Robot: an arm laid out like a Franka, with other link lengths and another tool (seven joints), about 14 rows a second.
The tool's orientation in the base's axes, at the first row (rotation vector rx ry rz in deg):
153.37, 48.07, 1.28
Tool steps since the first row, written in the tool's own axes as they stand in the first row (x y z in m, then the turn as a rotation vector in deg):
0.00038, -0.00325, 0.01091, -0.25, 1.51, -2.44
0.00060, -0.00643, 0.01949, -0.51, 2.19, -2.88
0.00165, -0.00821, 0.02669, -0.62, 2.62, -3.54
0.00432, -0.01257, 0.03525, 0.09, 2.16, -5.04
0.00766, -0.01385, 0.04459, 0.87, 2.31, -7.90
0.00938, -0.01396, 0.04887, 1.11, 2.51, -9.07
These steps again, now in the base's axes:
-0.00024, -0.00067, -0.01137, 0.35, -0.55, 2.81
-0.00084, -0.00076, -0.02050, 0.46, -1.08, 3.46
-0.00014, -0.00104, -0.02795, 0.53, -1.26, 4.23
0.00063, 0.00115, -0.03765, 0.70, -0.05, 5.44
0.00374, 0.00110, -0.04715, 1.10, 1.16, 8.12
0.00559, 0.00082, -0.05137, 1.27, 1.50, 9.27

